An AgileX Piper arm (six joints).
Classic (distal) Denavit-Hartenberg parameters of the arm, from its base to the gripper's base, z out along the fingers. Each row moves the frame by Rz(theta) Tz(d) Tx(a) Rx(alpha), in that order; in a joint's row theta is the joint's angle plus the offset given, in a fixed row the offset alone. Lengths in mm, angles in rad.
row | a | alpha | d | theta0
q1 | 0 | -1.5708 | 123 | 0
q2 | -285.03 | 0 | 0 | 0.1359
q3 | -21.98 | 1.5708 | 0 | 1.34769
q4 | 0 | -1.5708 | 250.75 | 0
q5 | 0 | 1.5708 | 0 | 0
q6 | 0 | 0 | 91 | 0
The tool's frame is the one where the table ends.
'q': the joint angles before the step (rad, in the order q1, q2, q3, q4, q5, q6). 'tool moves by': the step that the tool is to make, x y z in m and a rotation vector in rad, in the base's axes. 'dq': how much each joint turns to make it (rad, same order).
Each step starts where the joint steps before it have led.
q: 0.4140, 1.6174, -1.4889, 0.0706, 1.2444, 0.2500
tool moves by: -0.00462, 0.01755, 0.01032, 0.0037, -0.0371, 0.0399
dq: 0.0588, 0.0041, -0.0425, -0.0187, 0.0021, 0.0204
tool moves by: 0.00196, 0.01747, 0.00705, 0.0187, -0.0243, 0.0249
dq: 0.0432, 0.0298, -0.0610, -0.0015, 0.0000, 0.0194
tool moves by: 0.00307, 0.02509, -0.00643, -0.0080, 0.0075, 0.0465
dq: 0.0584, 0.0598, -0.0520, -0.0073, 0.0023, 0.0126
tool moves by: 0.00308, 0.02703, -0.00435, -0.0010, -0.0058, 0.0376
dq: 0.0585, 0.0655, -0.0703, -0.0115, -0.0002, 0.0219
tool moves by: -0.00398, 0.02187, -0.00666, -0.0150, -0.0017, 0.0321
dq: 0.0565, 0.0404, -0.0311, -0.0214, -0.0019, 0.0254
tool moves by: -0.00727, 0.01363, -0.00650, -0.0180, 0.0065, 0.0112
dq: 0.0433, 0.0168, -0.0001, -0.0204, 0.0000, 0.0338
